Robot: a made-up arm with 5 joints.
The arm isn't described. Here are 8 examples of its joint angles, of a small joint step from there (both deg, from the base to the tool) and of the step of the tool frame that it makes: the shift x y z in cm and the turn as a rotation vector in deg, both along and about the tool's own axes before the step.
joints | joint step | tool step
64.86 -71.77 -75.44 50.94 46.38 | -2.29 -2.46 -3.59 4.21 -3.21 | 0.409 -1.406 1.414 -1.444 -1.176 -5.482
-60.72 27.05 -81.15 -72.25 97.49 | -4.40 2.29 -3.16 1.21 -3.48 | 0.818 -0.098 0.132 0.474 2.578 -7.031
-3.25 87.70 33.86 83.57 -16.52 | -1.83 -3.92 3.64 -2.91 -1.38 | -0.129 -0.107 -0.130 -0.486 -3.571 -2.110
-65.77 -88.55 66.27 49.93 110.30 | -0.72 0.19 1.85 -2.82 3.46 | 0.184 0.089 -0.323 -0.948 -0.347 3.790
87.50 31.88 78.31 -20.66 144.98 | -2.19 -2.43 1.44 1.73 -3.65 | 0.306 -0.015 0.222 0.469 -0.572 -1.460
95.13 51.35 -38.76 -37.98 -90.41 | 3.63 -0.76 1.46 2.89 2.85 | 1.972 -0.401 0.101 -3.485 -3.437 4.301
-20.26 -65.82 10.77 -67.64 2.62 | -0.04 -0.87 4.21 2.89 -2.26 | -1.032 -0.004 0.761 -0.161 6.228 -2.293
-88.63 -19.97 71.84 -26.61 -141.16 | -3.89 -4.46 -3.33 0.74 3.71 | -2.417 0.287 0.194 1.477 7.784 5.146
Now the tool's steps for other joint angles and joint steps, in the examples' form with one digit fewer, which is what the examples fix.
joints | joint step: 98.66 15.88 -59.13 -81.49 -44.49 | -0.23 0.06 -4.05 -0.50 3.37
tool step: 0.53 0.64 -0.81 3.11 -3.24 3.18
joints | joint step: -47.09 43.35 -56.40 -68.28 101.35 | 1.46 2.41 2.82 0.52 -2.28
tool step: -0.40 1.59 1.40 5.74 -0.45 -0.85
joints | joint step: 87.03 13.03 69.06 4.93 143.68 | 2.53 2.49 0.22 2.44 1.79
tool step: 0.49 0.87 -0.24 3.20 -4.03 -0.74
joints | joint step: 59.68 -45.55 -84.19 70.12 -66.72 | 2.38 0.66 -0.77 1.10 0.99
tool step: -0.34 -0.12 -0.10 -1.36 -0.79 3.03
